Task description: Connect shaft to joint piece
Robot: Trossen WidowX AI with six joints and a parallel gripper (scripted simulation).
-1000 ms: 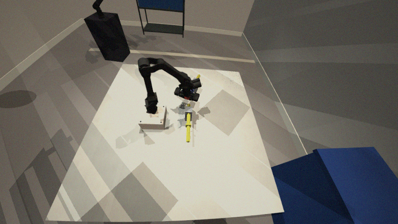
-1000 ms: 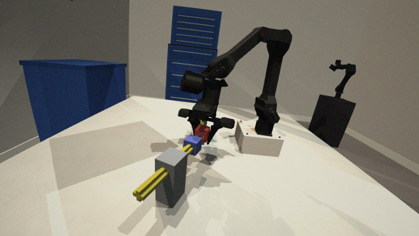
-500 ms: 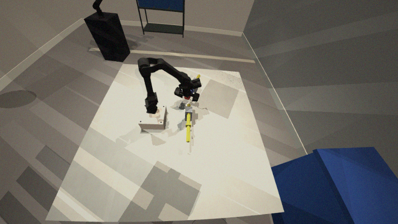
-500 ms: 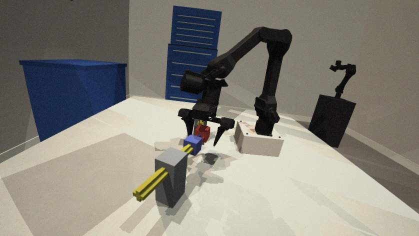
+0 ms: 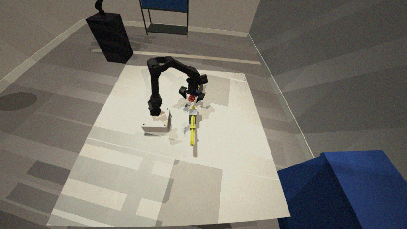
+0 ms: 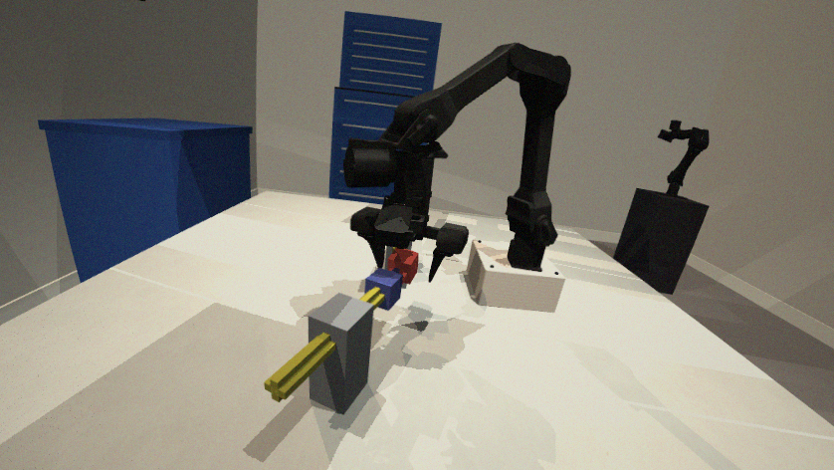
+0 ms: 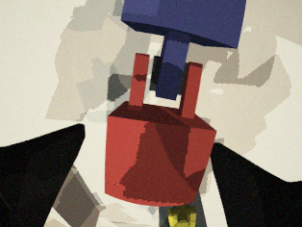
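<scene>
The red yoke lies 20 mm above my gripper tip and 10 mm to the left of it.
</scene>
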